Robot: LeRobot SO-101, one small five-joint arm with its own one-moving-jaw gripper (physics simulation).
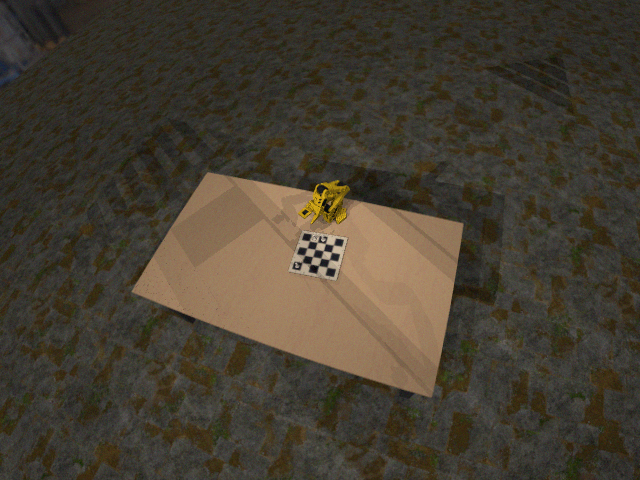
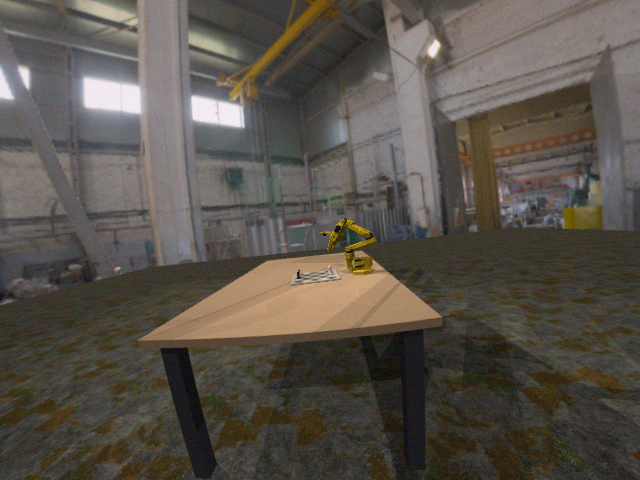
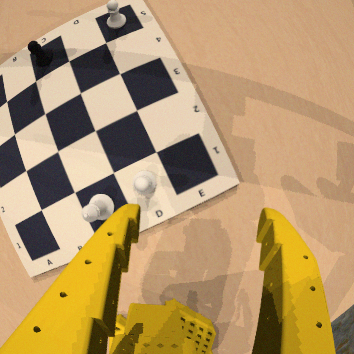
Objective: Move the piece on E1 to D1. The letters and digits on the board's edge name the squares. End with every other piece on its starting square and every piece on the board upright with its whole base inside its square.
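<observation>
Image 1 gives me a chessboard point(image 1: 326, 256). In image 3 I see it again, the same chessboard point(image 3: 111, 102).
</observation>
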